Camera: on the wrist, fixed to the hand. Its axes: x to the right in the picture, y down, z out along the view.
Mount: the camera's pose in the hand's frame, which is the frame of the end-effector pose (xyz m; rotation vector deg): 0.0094 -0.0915 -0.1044 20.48 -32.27 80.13
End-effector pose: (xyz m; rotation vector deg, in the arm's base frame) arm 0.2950 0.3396 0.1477 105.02 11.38 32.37
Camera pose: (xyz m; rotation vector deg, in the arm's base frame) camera 0.2669 0.4628 0.0896 125.81 -88.63 52.61
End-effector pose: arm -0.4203 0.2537 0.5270 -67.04 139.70 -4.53
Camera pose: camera -0.4009 0.1740 0.6394 39.61 117.63 11.48
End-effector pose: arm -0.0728 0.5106 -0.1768 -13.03 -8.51 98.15
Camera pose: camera 0.0384 0.5308 -0.2580 -32.70 4.73 -175.35
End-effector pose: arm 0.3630 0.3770 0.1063 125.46 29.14 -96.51
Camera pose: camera 0.4109 0.5070 0.1189 77.58 -71.36 -78.14
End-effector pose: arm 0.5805 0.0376 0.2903 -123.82 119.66 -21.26
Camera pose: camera 0.6429 0.0415 0.4146 -13.92 131.10 2.66
